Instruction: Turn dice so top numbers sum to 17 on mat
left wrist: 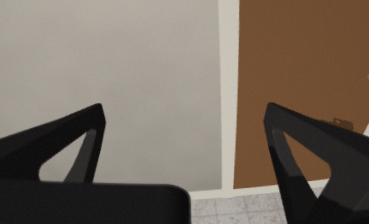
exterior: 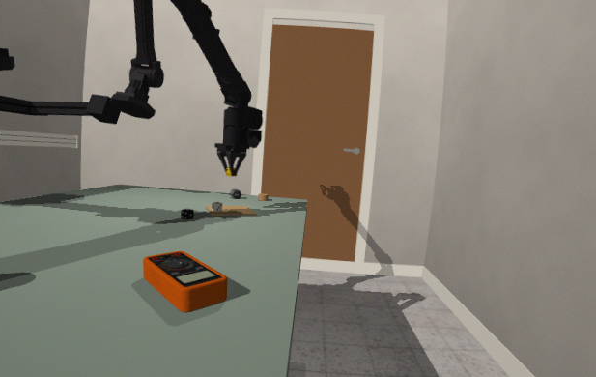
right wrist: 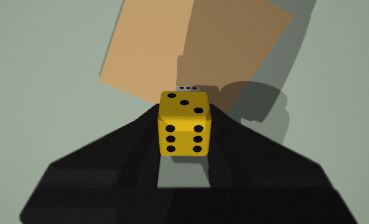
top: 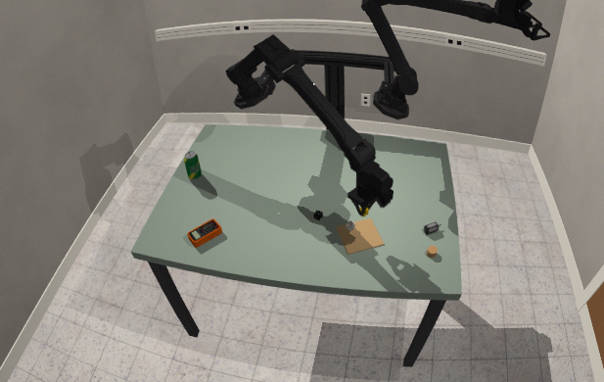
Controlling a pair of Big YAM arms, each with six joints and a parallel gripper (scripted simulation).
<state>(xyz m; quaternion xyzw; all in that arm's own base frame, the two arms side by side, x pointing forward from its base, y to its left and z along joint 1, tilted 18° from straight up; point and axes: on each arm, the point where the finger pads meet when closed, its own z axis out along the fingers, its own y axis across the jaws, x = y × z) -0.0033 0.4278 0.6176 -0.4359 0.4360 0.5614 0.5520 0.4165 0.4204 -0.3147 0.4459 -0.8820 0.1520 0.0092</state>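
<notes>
Now: right hand 12 cm above the tan mat. The rest, counted from my right hand: black die 17 cm to the right, 11 cm below, 7 cm behind; yellow die right at my right hand; white die 11 cm below, 4 cm to the right, 3 cm behind.
</notes>
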